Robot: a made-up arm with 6 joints. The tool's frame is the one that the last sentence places.
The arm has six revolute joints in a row. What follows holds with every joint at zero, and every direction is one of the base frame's.
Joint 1 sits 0.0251 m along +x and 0.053 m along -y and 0.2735 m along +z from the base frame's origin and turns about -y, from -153.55 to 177.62 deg.
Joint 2 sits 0.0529 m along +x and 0.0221 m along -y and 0.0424 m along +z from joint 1 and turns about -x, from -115.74 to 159.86 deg.
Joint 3 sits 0.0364 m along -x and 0.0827 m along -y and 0.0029 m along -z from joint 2 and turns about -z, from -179.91 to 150.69 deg.
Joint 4 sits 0.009 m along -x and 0.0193 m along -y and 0.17 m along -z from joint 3 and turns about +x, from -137.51 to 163.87 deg.
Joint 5 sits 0.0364 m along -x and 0.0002 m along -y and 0.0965 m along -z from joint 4 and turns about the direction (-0.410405, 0.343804, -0.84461), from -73.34 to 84.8 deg.
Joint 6 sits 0.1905 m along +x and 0.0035 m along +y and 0.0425 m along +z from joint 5 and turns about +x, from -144.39 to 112.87 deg.
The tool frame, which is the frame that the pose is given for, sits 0.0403 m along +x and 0.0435 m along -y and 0.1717 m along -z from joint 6; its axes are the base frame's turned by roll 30.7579, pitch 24.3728 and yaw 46.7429 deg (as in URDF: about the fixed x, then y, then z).
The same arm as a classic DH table. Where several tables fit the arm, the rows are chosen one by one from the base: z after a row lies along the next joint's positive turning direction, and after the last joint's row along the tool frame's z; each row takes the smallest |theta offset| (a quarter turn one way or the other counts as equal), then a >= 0, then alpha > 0; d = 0 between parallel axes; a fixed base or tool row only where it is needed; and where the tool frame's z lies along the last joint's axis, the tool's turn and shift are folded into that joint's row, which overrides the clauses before.
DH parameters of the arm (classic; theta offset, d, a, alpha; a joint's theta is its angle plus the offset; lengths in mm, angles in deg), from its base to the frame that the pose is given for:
base (fixed): 0.00 273.5 25.1 90.00
joint 1: 90.00 75.1 42.4 -90.00
joint 2: -90.00 -16.5 82.7 90.00
joint 3: 0.00 172.9 19.3 90.00
joint 4: 22.15 -5.2 36.6 -114.23
joint 5: 0.00 56.2 -19.3 114.23
joint 6: -15.43 342.9 63.3 52.01
tool (fixed): 127.63 -209.9 0.0 0.00
Joint limits (deg, base to tool): -153.55..177.62 -115.74..159.86 -179.91..150.69 -137.51..163.87 -73.34..84.80 -144.39..112.87

